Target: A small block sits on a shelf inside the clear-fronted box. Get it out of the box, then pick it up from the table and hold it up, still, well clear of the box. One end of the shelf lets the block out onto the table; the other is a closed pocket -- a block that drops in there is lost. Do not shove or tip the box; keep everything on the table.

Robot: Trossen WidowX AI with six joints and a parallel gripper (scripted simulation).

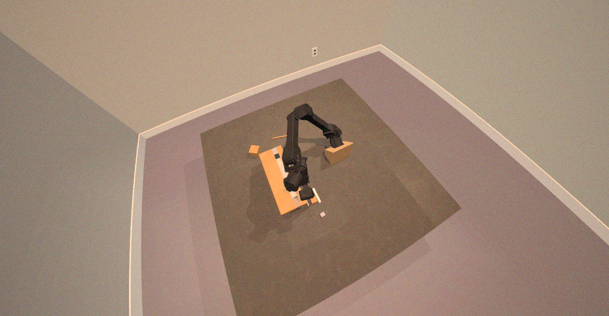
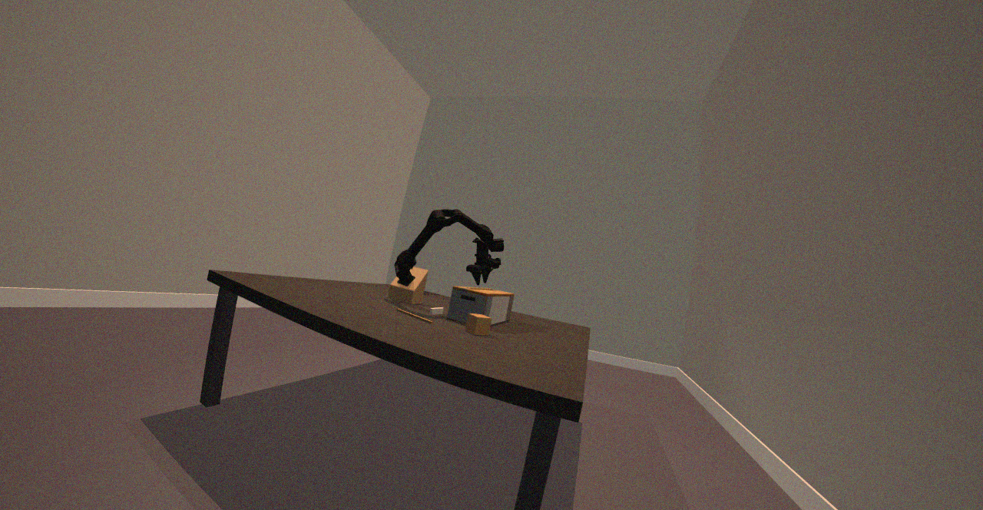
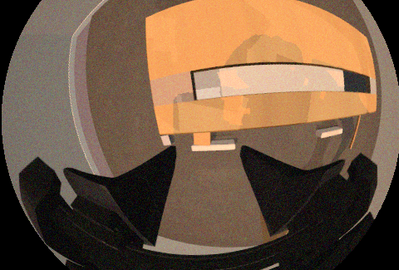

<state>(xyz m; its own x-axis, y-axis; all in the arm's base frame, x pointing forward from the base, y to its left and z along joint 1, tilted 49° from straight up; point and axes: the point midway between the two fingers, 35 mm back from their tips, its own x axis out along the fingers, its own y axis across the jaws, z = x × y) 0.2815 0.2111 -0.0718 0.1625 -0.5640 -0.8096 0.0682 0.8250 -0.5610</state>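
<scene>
The small orange block is 40 mm behind my gripper tip, 30 mm to the left of it and 130 mm below it. Round my gripper tip: thin orange stick: 20 mm behind, 470 mm to the right, 140 mm below; orange cube: 210 mm ahead, 410 mm to the right, 120 mm below; long orange box: 50 mm ahead, 130 mm to the right, 80 mm below.
</scene>
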